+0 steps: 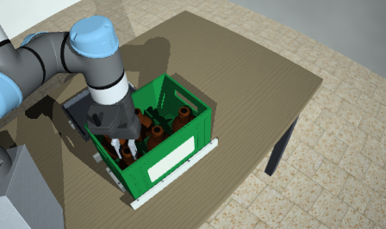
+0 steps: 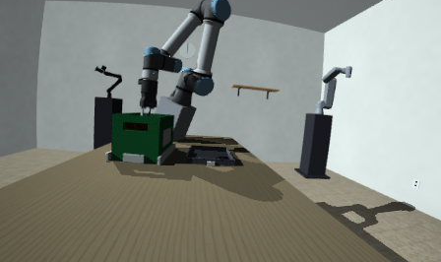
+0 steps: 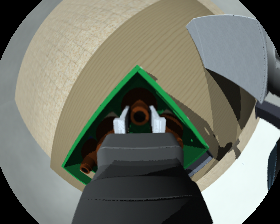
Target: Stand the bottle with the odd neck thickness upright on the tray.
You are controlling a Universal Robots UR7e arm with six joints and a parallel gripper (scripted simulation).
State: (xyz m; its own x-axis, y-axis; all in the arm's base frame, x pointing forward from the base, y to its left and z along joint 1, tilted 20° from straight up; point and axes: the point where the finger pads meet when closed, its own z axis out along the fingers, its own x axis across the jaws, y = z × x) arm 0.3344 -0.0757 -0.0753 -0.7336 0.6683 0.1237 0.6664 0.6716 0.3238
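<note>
Now: hand 90 mm short of the crate, 50 mm to the right of it and 80 mm above it. The rest, counted from my hand: dark grey tray 50 mm ahead, 330 mm to the left, 150 mm below.
</note>
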